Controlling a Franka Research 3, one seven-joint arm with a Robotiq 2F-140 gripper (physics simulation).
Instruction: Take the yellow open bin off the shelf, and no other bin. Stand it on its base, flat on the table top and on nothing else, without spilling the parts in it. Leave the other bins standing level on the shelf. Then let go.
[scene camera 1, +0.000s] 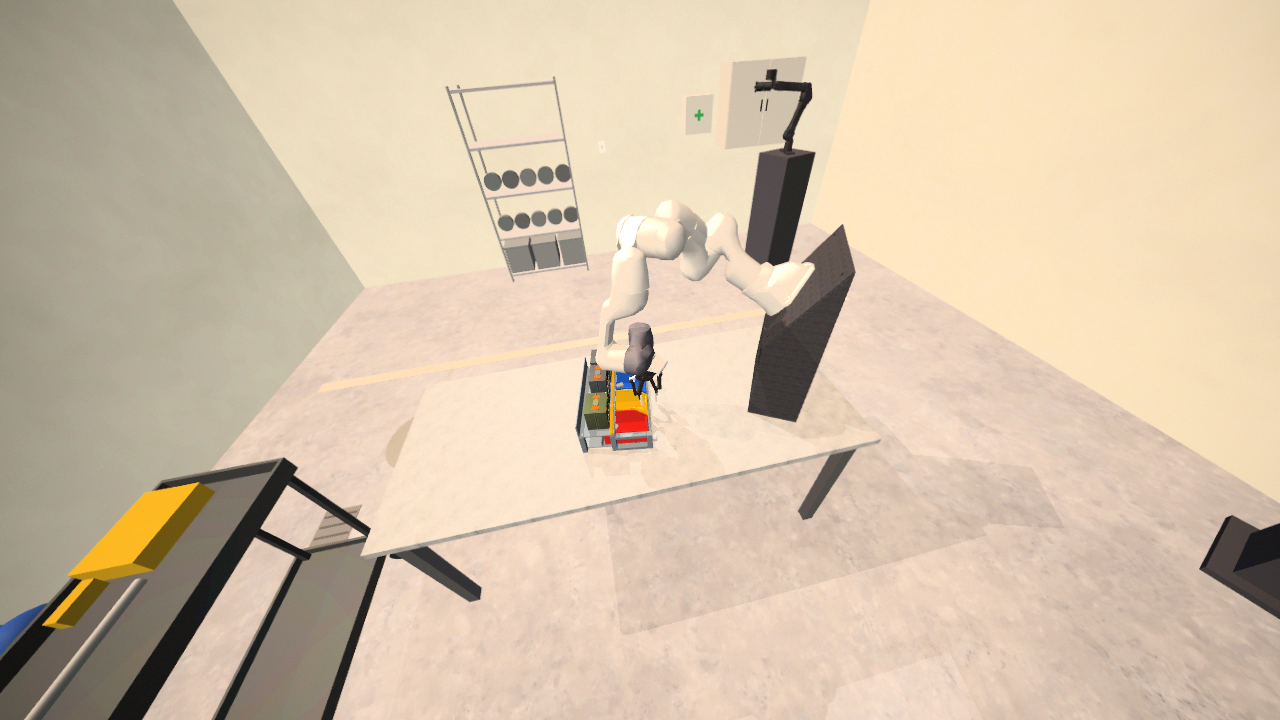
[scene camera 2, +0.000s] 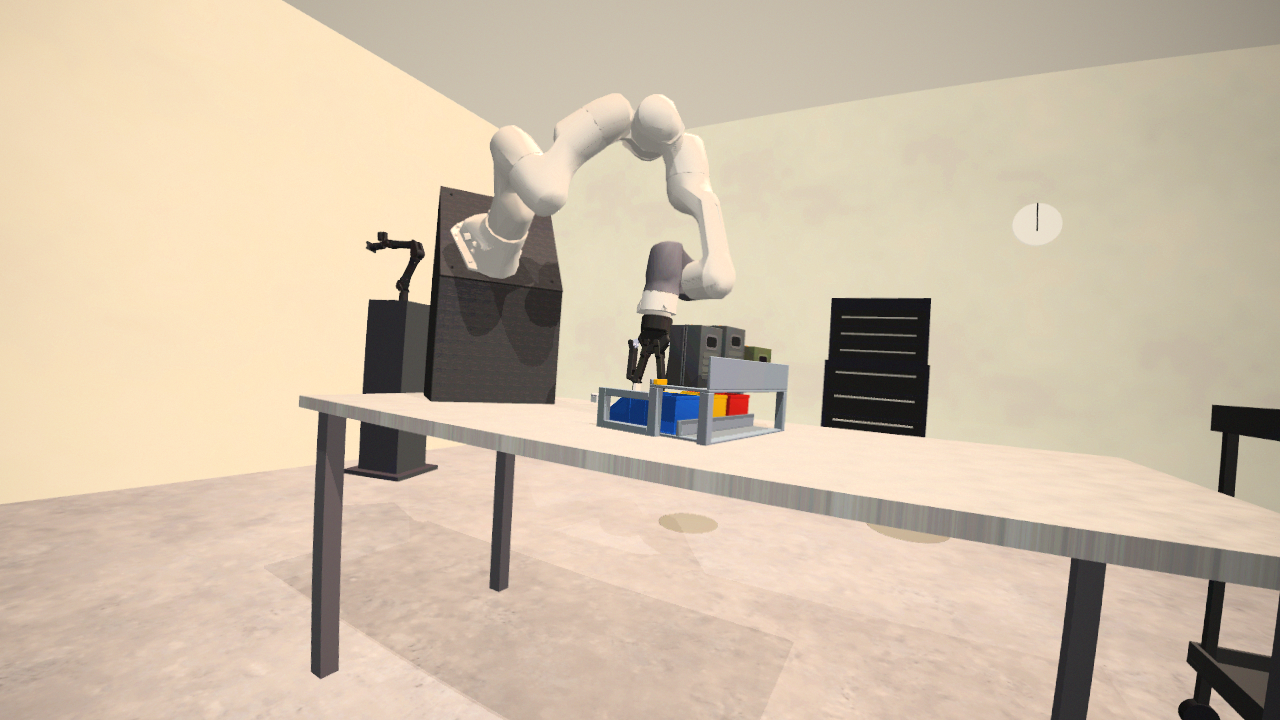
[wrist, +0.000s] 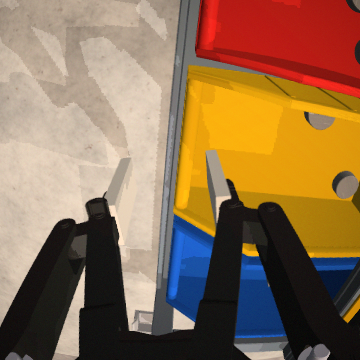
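Note:
The yellow bin (scene camera 1: 630, 401) (scene camera 2: 719, 404) (wrist: 240, 145) stands in the shelf (scene camera 2: 748, 374) (wrist: 177, 100), between the red bin (scene camera 1: 631, 419) (scene camera 2: 737, 404) (wrist: 280, 30) and the blue bin (scene camera 1: 626, 379) (scene camera 2: 680, 411) (wrist: 200, 280). Round grey parts (wrist: 345, 185) show inside the yellow bin. My gripper (scene camera 1: 648, 390) (scene camera 2: 649, 383) (wrist: 169, 170) points down, partly open and empty. In the wrist view one finger is over the yellow bin's interior and the other is outside the shelf's front rail, so the bin's front wall shows between them. The exact fingertip height is hard to tell.
Dark grey cases (scene camera 1: 597, 376) (scene camera 2: 702, 358) and a green case (scene camera 1: 595, 411) (scene camera 2: 759, 354) stand on the shelf's upper level behind the bins. The shelf stands on the table (scene camera 1: 501, 447) (scene camera 2: 984, 483). The arm's dark pedestal (scene camera 1: 796, 358) (scene camera 2: 492, 340) is at the table's end.

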